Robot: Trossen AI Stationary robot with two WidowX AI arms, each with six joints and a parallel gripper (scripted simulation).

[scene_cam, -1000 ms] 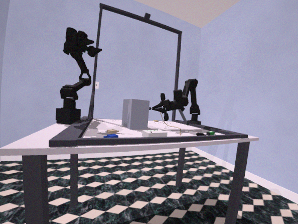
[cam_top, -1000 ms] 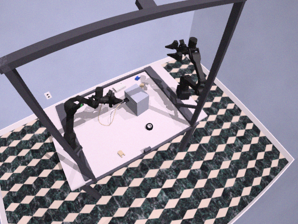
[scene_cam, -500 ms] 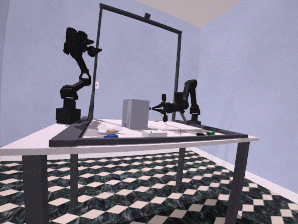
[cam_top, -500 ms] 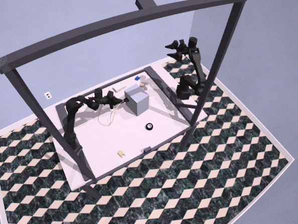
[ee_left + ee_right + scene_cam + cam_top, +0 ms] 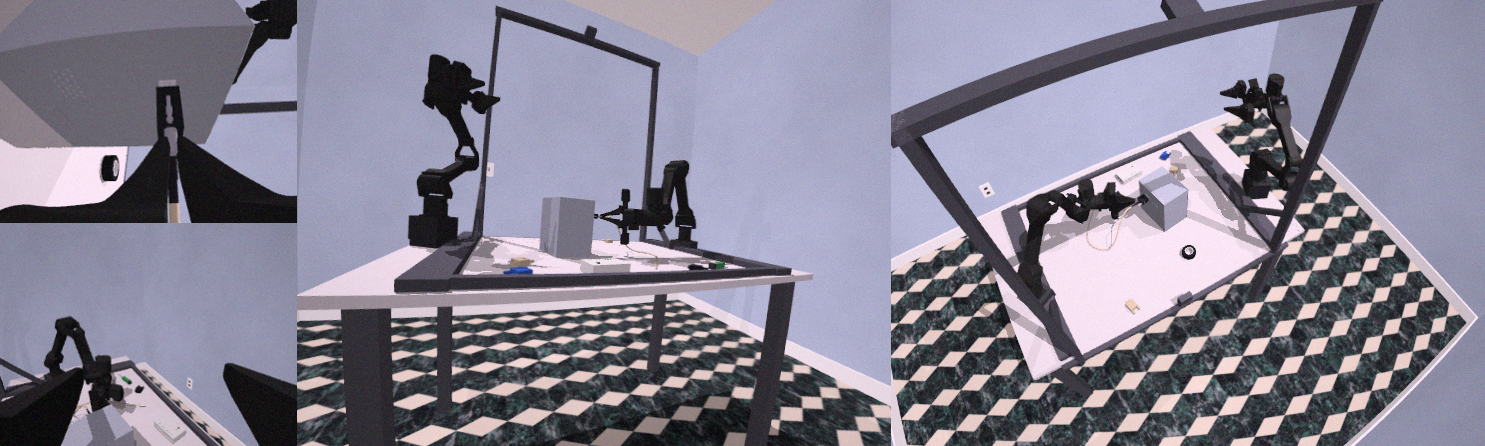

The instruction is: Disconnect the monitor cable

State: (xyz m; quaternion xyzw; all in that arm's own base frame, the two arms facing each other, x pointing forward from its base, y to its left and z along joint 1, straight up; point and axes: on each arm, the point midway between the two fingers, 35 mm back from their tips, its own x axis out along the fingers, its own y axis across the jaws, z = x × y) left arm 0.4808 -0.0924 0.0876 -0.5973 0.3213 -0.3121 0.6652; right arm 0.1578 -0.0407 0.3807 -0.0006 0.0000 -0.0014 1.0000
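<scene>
Now: left hand 4 cm past the grey box, 14 cm to the left of it and 4 cm above it.
</scene>
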